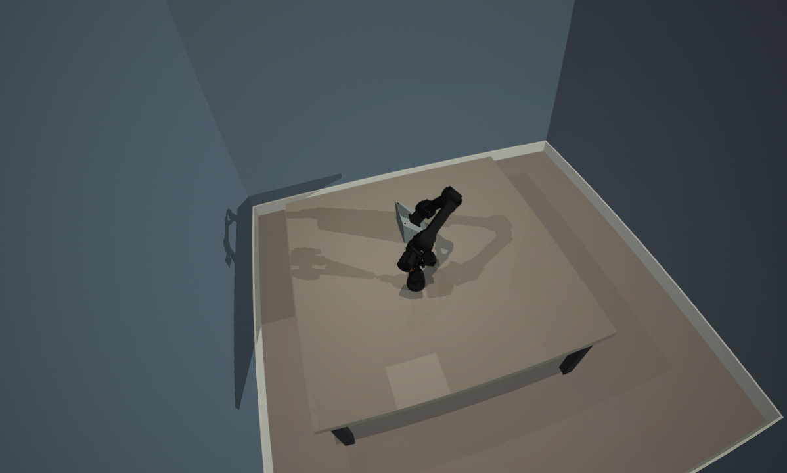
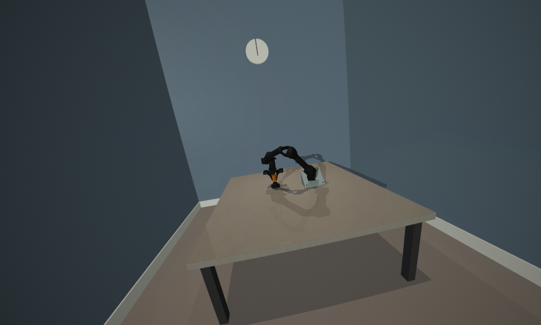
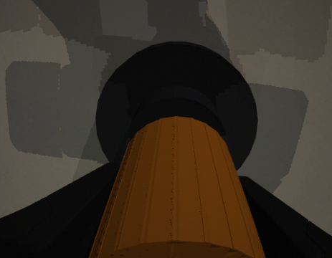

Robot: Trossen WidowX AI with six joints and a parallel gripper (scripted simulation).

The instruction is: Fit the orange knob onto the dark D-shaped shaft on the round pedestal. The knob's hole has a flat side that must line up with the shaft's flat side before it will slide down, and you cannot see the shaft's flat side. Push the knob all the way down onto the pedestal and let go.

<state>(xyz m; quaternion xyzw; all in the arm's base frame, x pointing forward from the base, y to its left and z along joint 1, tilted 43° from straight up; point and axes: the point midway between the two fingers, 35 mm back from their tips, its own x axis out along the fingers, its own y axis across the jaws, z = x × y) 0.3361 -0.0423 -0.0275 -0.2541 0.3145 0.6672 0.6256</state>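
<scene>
Right now the orange knob is 20 mm above my gripper tip. From my gripper tip the other things lie so: dark round pedestal (40 mm below).
</scene>
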